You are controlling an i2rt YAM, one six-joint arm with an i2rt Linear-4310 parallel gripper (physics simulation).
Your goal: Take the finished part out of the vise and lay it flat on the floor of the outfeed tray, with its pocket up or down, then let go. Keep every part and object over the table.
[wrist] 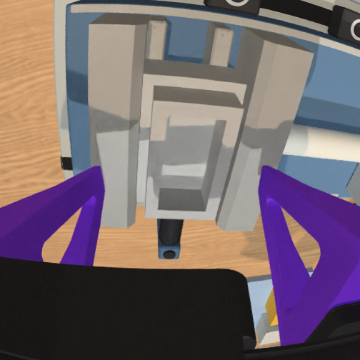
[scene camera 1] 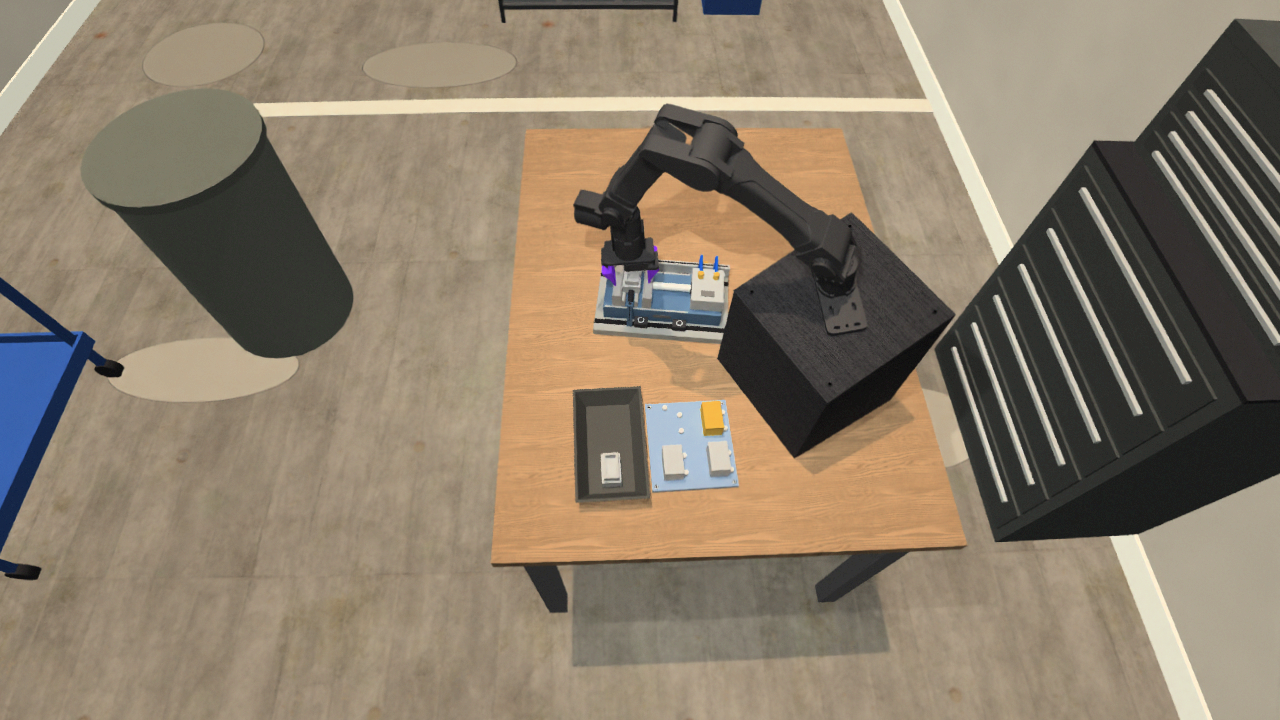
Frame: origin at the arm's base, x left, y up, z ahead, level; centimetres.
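Seen in the pictures: gripper, fingertip midpoint: (scene camera 1: 632, 282); arm's base, origin of the base link: (scene camera 1: 835, 284).
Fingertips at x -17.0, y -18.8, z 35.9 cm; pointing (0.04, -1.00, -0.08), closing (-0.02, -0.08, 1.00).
Observation:
Pixels of each thing's middle, then the offset from my fingertips to it. "*": a spot on its surface instead.
- finished part, body centre: (scene camera 1: 632, 277) dx -1.6, dy -0.2, dz -0.2 cm
- vise, body centre: (scene camera 1: 663, 292) dx -0.7, dy -5.0, dz -7.2 cm
- dark outfeed tray, surface spot: (scene camera 1: 609, 391) * dx +23.3, dy -6.1, dz +6.0 cm
- similar pale part, body centre: (scene camera 1: 611, 468) dx +39.9, dy -7.0, dz +6.5 cm
- light blue board, surface spot: (scene camera 1: 693, 440) * dx +33.9, dy -9.2, dz -10.5 cm
- orange block, body centre: (scene camera 1: 711, 418) dx +30.0, dy -7.4, dz -14.6 cm
- black handle, surface spot: (scene camera 1: 630, 308) * dx +6.2, dy -1.0, dz +0.7 cm
- grey block, body centre: (scene camera 1: 707, 293) dx +3.6, dy -0.4, dz -16.2 cm
The finished part (scene camera 1: 631, 279) (wrist: 159, 150) is light grey with its rectangular pocket facing up. It sits between the two upright grey jaws of the vise (scene camera 1: 664, 305) (wrist: 116, 100). My gripper (scene camera 1: 631, 266) (wrist: 181, 177) is open over the vise. In the wrist view one purple fingertip is at the left jaw's outer side and the other at the right jaw's outer side; whether they touch the jaws I cannot tell. The dark outfeed tray (scene camera 1: 609, 391) stands toward the table's front left. A similar pale part (scene camera 1: 610, 468) lies in its front half.
A light blue board (scene camera 1: 693, 440) with two pale blocks and an orange block (scene camera 1: 712, 418) lies right of the tray. A black handle (scene camera 1: 630, 308) (wrist: 170, 232) projects from the vise. A grey block (scene camera 1: 707, 291) with blue-tipped pins stands at the vise's right end. The black pedestal (scene camera 1: 778, 376) carries the arm.

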